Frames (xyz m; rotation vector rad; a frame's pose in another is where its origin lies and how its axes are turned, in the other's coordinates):
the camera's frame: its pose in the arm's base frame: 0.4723 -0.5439 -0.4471 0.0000 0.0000 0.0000
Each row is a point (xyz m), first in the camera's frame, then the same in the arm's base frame.
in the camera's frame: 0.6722 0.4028 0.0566
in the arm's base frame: 1.1445 -0.1411 -0.3905
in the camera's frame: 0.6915 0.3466 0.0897
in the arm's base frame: 1.1638 -0.1973 -0.3574
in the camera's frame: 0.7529 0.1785 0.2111
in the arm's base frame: 1.2252 -0.3654 -0.2360
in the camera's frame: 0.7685 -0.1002 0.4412
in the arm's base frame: 1.2408 -0.6441 -0.0059
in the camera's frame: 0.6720 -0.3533 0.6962
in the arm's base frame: 1.1443 -0.8972 0.2491
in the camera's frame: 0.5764 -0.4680 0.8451
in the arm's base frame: 1.0487 -1.0119 0.3980
